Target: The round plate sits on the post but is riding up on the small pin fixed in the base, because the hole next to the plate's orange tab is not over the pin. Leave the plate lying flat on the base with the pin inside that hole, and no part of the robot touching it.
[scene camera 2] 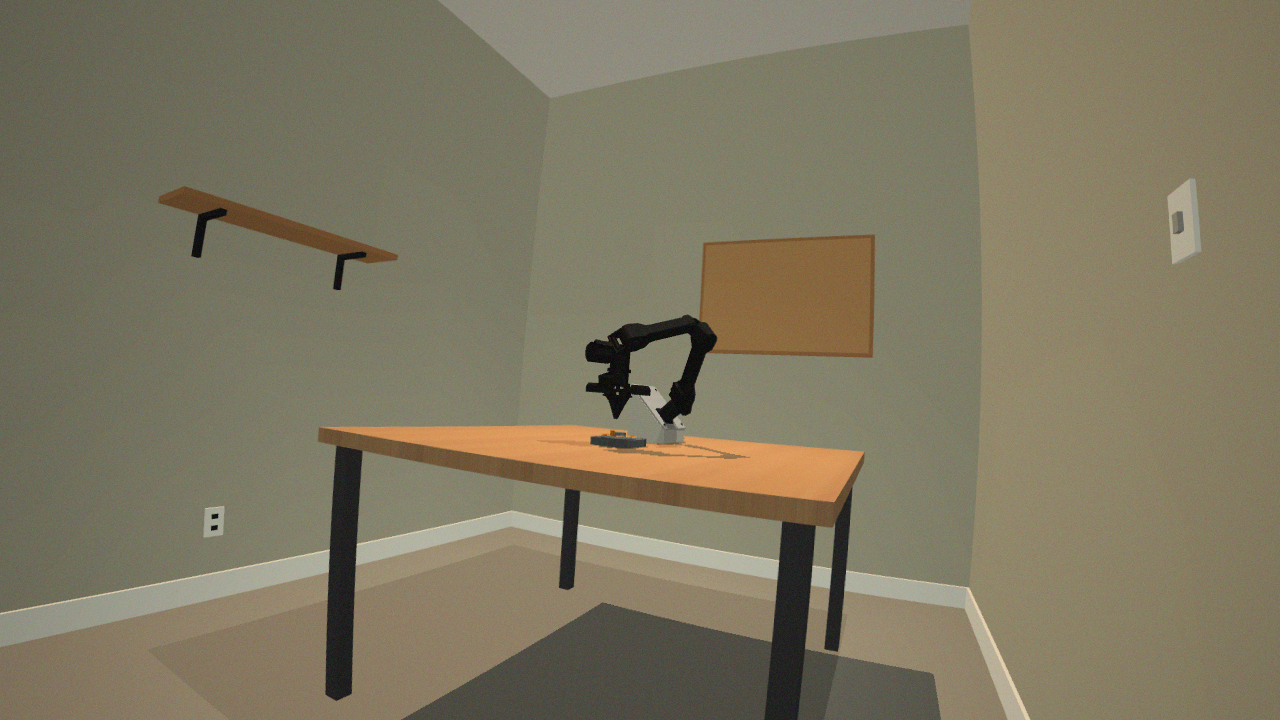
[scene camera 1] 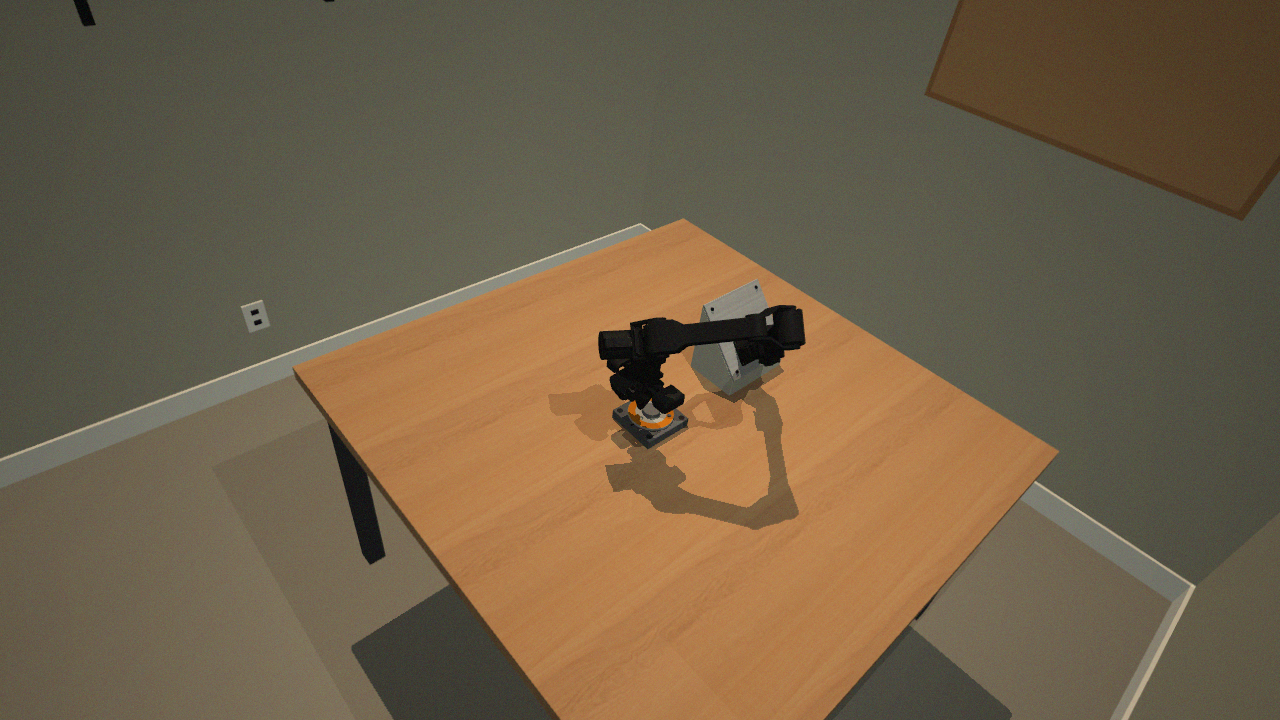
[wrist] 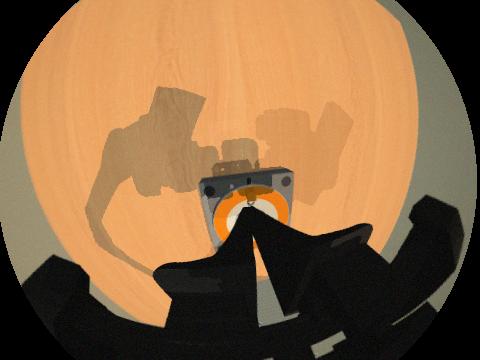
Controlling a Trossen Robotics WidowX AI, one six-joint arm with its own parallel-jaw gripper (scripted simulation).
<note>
The gripper [scene camera 1: 640, 408] is shut, with nothing in its grasp. Further things: a round plate [wrist: 267, 199] and a dark grey square base [scene camera 1: 648, 438].
The gripper also shows in scene camera 2 [scene camera 2: 615, 418] and in the wrist view [wrist: 247, 211]. The dark grey square base shows as well in the wrist view [wrist: 213, 189].
</note>
